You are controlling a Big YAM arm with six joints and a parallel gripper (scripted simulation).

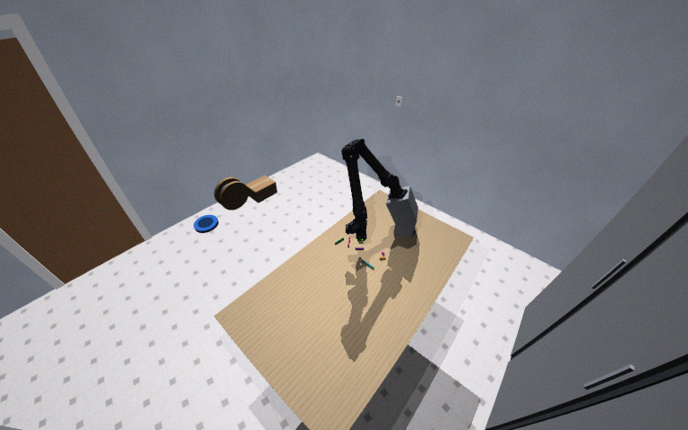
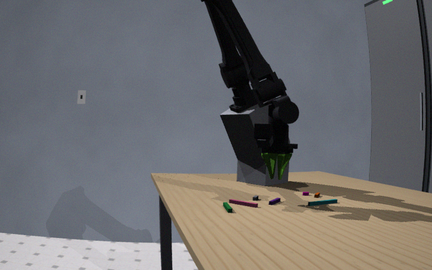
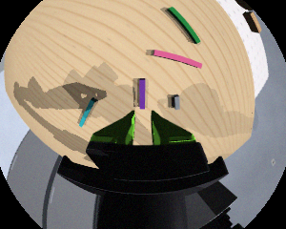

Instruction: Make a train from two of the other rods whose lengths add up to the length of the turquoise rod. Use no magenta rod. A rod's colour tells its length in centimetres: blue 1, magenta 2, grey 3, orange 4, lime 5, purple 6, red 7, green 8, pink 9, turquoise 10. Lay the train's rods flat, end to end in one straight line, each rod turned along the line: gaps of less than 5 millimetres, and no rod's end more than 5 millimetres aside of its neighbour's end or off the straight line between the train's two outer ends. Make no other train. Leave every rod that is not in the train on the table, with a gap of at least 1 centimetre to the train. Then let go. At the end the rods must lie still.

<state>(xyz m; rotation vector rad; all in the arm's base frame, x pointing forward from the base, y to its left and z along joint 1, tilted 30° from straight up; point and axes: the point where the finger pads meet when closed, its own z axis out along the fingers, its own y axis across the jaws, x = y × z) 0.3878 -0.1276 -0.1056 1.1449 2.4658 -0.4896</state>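
Now: the purple rod 70 mm below my hand. Also, from my hand: long pink rod: 90 mm to the right, 70 mm below, 10 mm behind; small grey rod: 70 mm below, 60 mm behind, 30 mm to the right; turquoise rod: 120 mm to the left, 80 mm ahead, 70 mm below.
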